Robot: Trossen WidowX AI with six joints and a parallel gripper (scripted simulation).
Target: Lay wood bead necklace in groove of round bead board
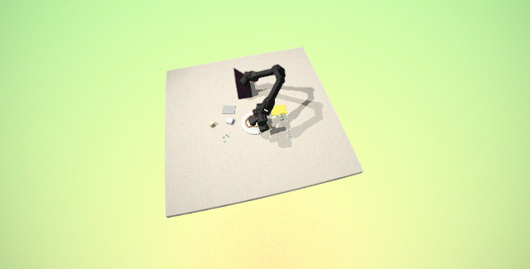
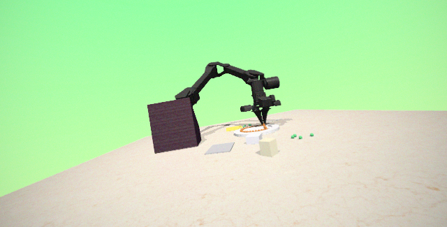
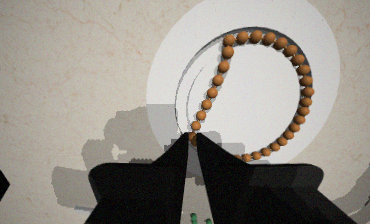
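Right now the round white bead board is 50 mm behind my gripper tip, 40 mm to the right of it and 10 mm below it. Round my gripper tip: thin white strip 100 mm ahead, 180 mm to the left, 20 mm below; then yellow card 130 mm behind, 150 mm to the left, 20 mm below; then grey flat plate 200 mm behind, 220 mm to the right, 20 mm below.
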